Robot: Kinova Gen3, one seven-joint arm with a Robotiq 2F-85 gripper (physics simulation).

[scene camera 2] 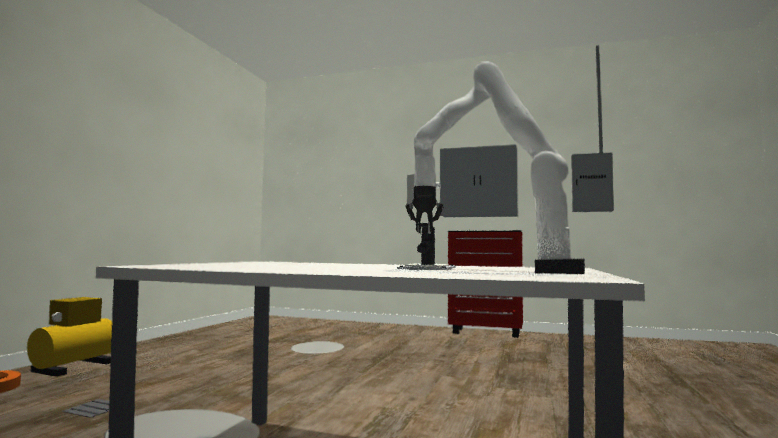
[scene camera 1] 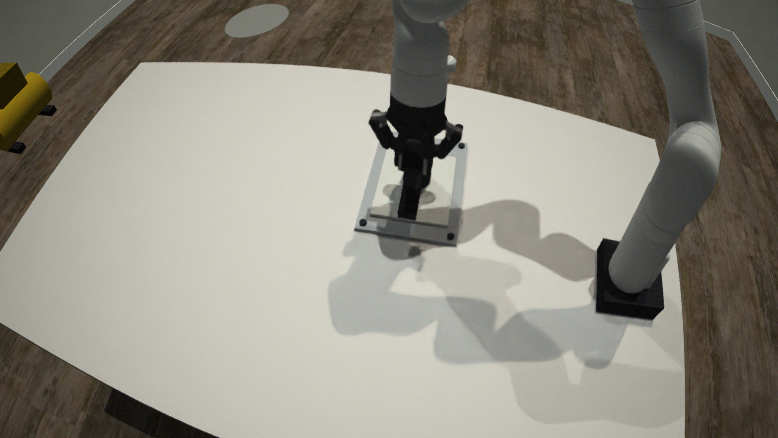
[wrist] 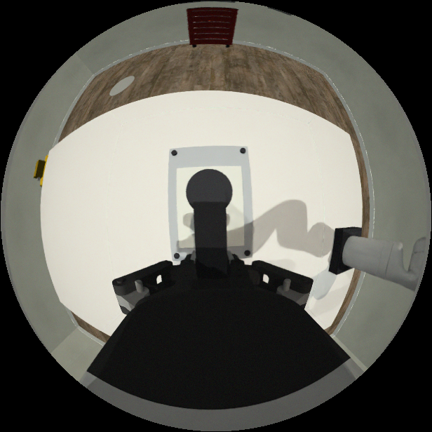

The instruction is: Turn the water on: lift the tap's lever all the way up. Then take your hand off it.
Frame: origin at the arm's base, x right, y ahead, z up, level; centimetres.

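Seen in the pictures: gripper, fingertip midpoint: point(scene camera 2: 424, 233) point(scene camera 1: 413, 168); arm's base at its link origin: point(scene camera 2: 553, 259) point(scene camera 1: 628, 272).
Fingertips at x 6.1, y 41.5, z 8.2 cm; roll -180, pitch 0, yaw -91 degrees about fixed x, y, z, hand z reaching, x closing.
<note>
Pixels of each thing's top centre, then the offset from my fingertips to it. "spot": a spot on its surface instead. Level surfaces: height alone.
- black tap at a spot on its surface: point(scene camera 1: 408, 204) spot: dx -3.6, dy -0.1, dz -4.2 cm
- grey base plate at a spot on its surface: point(scene camera 1: 458, 182) spot: dx +9.1, dy -7.2, dz -11.4 cm
- white table at its surface level: dz -12.2 cm
The black tap point(scene camera 1: 408, 204) point(scene camera 2: 428, 250) point(wrist: 209, 187) stands upright on a grey base plate point(scene camera 1: 458, 182) point(wrist: 172, 200) with black bolts at its corners. In the wrist view its lever point(wrist: 211, 235) is a dark bar running from the round cap down to between the fingers. My gripper point(scene camera 1: 412, 163) point(scene camera 2: 425, 227) point(wrist: 211, 257) points straight down at the top of the tap and is shut on the lever, one finger on each side. The fingers and palm cover the lever's near end, so its exact tilt cannot be told.
The plate lies on a white table point(scene camera 1: 190, 217) point(scene camera 2: 326, 274) point(wrist: 125, 175). The arm's black base point(scene camera 1: 628, 296) point(scene camera 2: 559, 266) point(wrist: 345, 250) stands on the table at the right. A red drawer cabinet point(scene camera 2: 484, 247) point(wrist: 211, 27) is behind the table, and a yellow compressor point(scene camera 1: 27, 106) point(scene camera 2: 70, 342) is at the left.
</note>
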